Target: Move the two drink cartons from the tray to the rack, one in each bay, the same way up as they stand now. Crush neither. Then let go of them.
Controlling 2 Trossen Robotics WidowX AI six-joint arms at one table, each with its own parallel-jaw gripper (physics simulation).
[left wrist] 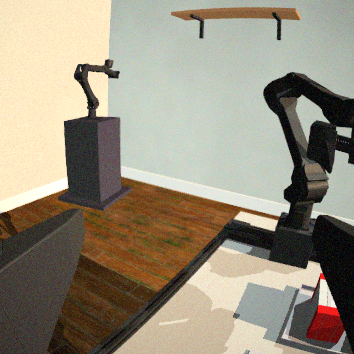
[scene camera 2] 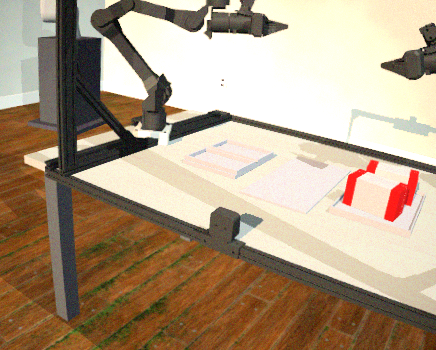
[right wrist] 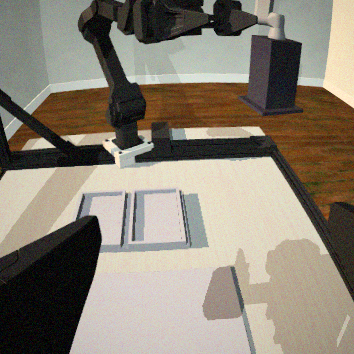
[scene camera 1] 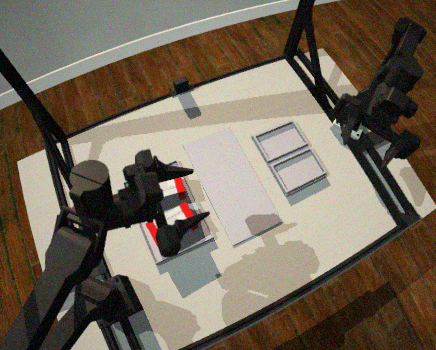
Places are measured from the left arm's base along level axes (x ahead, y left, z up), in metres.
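Pixels of known places: left gripper, fingertip midpoint: (left wrist: 203,225) (scene camera 2: 286,25) (right wrist: 234,18) (scene camera 1: 364,155); right gripper, fingertip midpoint: (scene camera 2: 386,64) (right wrist: 218,222) (scene camera 1: 201,191); left arm's base, origin of the base link: (scene camera 2: 152,127) (right wrist: 126,141); right arm's base, origin of the base link: (left wrist: 297,222) (scene camera 1: 108,301).
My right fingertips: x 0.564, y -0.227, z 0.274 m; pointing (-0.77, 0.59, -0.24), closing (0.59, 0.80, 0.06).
Note:
For each thing: its top centre in the pictures, then the offset to it from my right fingertips. "pt": a spot on its surface instead.
- tray, middle of its top: (left wrist: 351,321) (scene camera 2: 382,199) (scene camera 1: 165,209) 0.016 m ahead, 0.110 m right, 0.294 m down
- carton, middle of its top: (left wrist: 334,293) (scene camera 2: 393,169) (scene camera 1: 171,223) 0.047 m ahead, 0.061 m right, 0.236 m down
- two-bay rack, middle of its top: (right wrist: 126,213) (scene camera 2: 231,153) (scene camera 1: 290,153) 0.334 m back, 0.103 m left, 0.290 m down
- small dark block, surface spot: (scene camera 2: 225,224) (scene camera 1: 177,81) pt 0.351 m back, 0.335 m right, 0.271 m down
Two white cartons with red ends stand side by side in the tray (scene camera 1: 186,253) (scene camera 2: 370,221): the near one in scene camera 2 (scene camera 1: 172,187) (scene camera 2: 371,190) and the one behind it (scene camera 1: 176,214) (scene camera 2: 392,173). Red and white of a carton (left wrist: 325,325) also show in the left wrist view. The two-bay rack (scene camera 1: 290,156) (scene camera 2: 210,168) (right wrist: 160,244) has both bays empty. My right gripper (scene camera 1: 200,193) (scene camera 2: 383,65) (right wrist: 218,222) is open and empty, high above the table on the tray's side. My left gripper (scene camera 1: 367,152) (scene camera 2: 287,26) (left wrist: 203,225) is open and empty, high up beyond the rack.
A low flat pale panel (scene camera 1: 225,185) (scene camera 2: 300,185) (right wrist: 150,300) lies between tray and rack. A small dark block (scene camera 1: 181,85) (scene camera 2: 225,224) is fixed on the table's edge frame. Dark posts and braces (scene camera 1: 309,55) (scene camera 2: 67,90) rise at the table's ends.

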